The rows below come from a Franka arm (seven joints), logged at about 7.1 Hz.
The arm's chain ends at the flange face. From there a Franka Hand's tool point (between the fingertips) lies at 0.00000 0.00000 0.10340 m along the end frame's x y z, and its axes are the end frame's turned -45 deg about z.
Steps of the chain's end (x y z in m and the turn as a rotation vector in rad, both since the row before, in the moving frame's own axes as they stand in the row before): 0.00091 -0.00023 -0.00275 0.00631 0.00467 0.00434; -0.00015 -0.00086 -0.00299 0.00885 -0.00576 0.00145; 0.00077 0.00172 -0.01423 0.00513 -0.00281 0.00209; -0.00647 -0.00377 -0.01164 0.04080 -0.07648 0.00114; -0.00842 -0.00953 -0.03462 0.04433 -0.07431 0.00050; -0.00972 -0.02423 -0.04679 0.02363 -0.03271 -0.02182; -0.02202 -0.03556 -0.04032 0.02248 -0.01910 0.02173; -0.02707 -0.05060 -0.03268 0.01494 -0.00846 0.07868; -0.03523 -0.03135 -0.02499 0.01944 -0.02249 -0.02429
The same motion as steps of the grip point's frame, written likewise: 0.00161 0.00036 -0.00275 0.00116 0.00776 0.00434; 0.00073 -0.00178 -0.00300 0.01033 0.00218 0.00145; -0.00050 0.00118 -0.01423 0.00561 0.00164 0.00209; -0.00451 -0.01581 -0.01203 0.08293 -0.02523 0.00114; -0.00140 -0.02136 -0.03501 0.08389 -0.02120 0.00050; 0.00955 -0.02812 -0.04687 0.03984 -0.00642 -0.02182; 0.00985 -0.04375 -0.04036 0.02940 0.00239 0.02173; 0.01718 -0.05661 -0.03270 0.01655 0.00458 0.07868; -0.00300 -0.05014 -0.02504 0.02965 -0.00216 -0.02429
